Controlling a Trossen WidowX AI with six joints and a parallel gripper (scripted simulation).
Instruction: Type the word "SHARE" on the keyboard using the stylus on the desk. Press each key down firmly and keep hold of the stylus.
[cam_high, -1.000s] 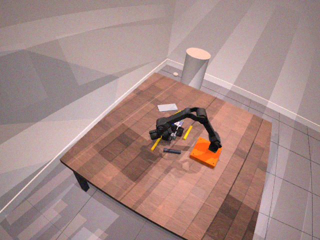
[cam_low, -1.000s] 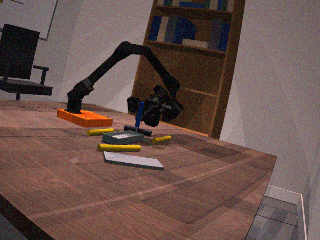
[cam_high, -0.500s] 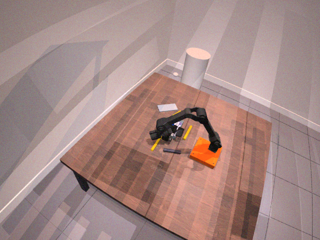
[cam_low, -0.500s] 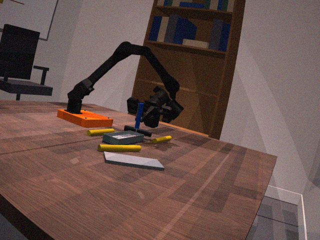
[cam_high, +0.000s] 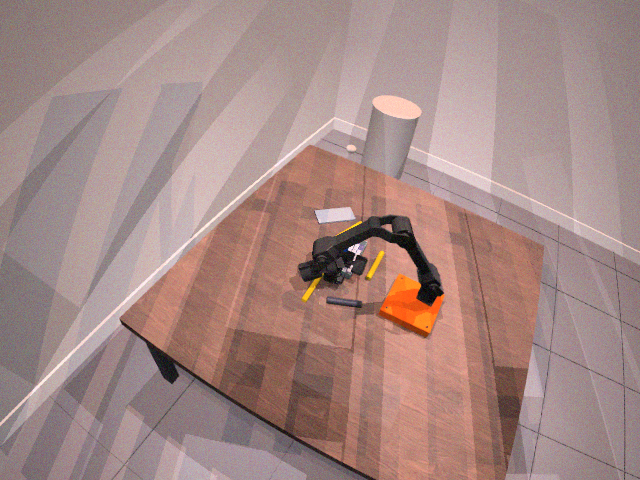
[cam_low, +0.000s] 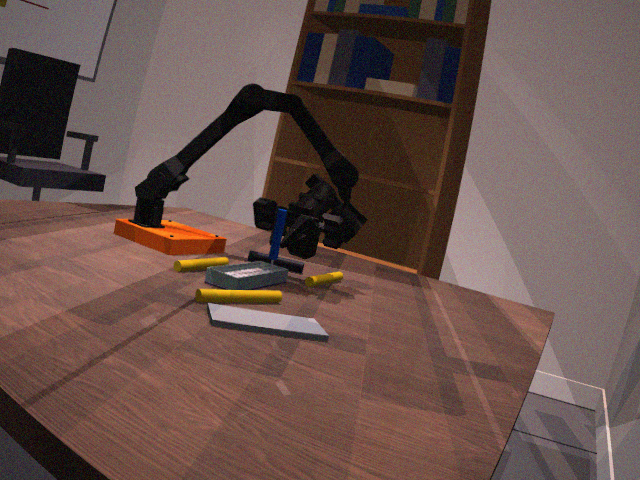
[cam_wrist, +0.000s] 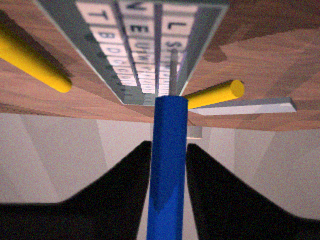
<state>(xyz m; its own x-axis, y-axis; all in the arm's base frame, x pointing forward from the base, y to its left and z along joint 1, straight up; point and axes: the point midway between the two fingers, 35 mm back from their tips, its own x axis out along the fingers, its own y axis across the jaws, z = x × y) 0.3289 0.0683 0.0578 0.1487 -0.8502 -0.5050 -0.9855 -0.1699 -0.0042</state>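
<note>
My gripper tip is 160 mm to the left of the yellow cylinder, 70 mm short of it and 60 mm above it. Round my gripper tip: blue stylus (10 mm below); then dark cylinder (150 mm to the left, 100 mm behind, 60 mm below); then thin grey tip (50 mm below).
</note>
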